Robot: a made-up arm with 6 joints. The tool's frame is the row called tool.
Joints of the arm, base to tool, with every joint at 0 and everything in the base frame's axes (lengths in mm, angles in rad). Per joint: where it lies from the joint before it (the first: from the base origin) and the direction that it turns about. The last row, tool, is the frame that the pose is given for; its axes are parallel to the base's.
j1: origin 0.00 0.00 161.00 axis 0 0 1
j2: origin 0.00 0.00 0.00 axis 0 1 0
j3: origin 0.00 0.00 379.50 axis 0 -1 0
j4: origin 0.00 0.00 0.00 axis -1 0 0
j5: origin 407.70 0.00 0.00 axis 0 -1 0
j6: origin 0.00 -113.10 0.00 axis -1 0 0
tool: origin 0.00 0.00 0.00
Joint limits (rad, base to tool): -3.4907..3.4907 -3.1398..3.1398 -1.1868..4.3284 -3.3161..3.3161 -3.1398..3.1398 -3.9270..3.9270
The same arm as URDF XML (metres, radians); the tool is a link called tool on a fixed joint. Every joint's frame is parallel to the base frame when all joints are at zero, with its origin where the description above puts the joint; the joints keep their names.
<robot name="arm">
<joint name="j1" type="revolute"><parent link="base"/><child link="link1"/><origin xyz="0.0000 0.0000 0.1610" rpy="0.0000 0.0000 0.0000"/><axis xyz="0 0 1"/><limit lower="-3.4907" upper="3.4907"/></joint>
<joint name="j2" type="revolute"><parent link="link1"/><child link="link2"/><origin xyz="0.0000 0.0000 0.0000" rpy="0.0000 0.0000 0.0000"/><axis xyz="0 1 0"/><limit lower="-3.1398" upper="3.1398"/></joint>
<joint name="j3" type="revolute"><parent link="link2"/><child link="link3"/><origin xyz="0.0000 0.0000 0.3795" rpy="0.0000 0.0000 0.0000"/><axis xyz="0 -1 0"/><limit lower="-1.1868" upper="4.3284"/></joint>
<joint name="j4" type="revolute"><parent link="link3"/><child link="link4"/><origin xyz="0.0000 0.0000 0.0000" rpy="0.0000 0.0000 0.0000"/><axis xyz="-1 0 0"/><limit lower="-3.3161" upper="3.3161"/></joint>
<joint name="j5" type="revolute"><parent link="link4"/><child link="link5"/><origin xyz="0.4077 0.0000 0.0000" rpy="0.0000 0.0000 0.0000"/><axis xyz="0 -1 0"/><limit lower="-3.1398" upper="3.1398"/></joint>
<joint name="j6" type="revolute"><parent link="link5"/><child link="link6"/><origin xyz="0.0000 -0.1131 0.0000" rpy="0.0000 0.0000 0.0000"/><axis xyz="-1 0 0"/><limit lower="-3.9270" upper="3.9270"/></joint>
<joint name="tool_fixed" type="fixed"><parent link="link6"/><child link="tool"/><origin xyz="0.0000 0.0000 0.0000" rpy="0.0000 0.0000 0.0000"/></joint>
<link name="base"/>
<link name="link1"/>
<link name="link2"/>
<link name="link3"/>
<link name="link4"/>
<link name="link5"/>
<link name="link6"/>
<link name="tool"/>
</robot>

